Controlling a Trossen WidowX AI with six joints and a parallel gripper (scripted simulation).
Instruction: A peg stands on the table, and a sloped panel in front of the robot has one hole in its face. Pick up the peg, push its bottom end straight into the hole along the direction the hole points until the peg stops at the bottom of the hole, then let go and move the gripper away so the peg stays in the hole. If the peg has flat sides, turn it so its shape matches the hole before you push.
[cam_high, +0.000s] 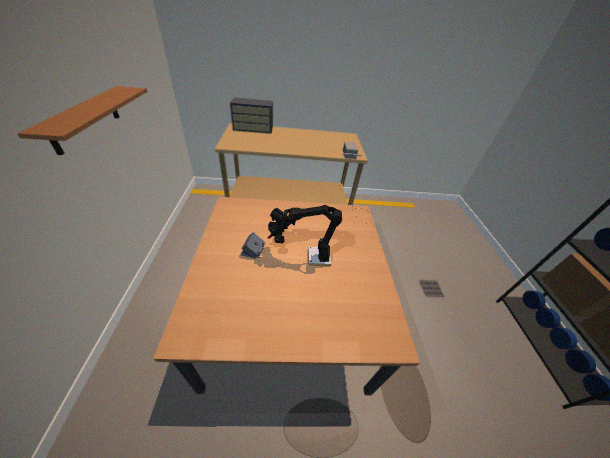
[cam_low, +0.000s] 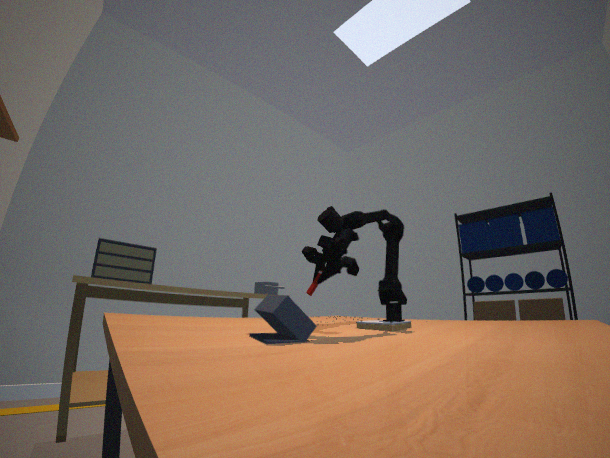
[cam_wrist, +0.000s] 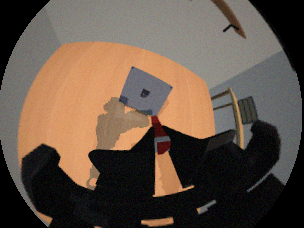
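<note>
The sloped panel lies 120 mm ahead of my gripper tip, 100 mm below it and 10 mm to the right of it. The rest, counted from my gripper tip: red peg 10 mm behind, 10 mm above.
</note>
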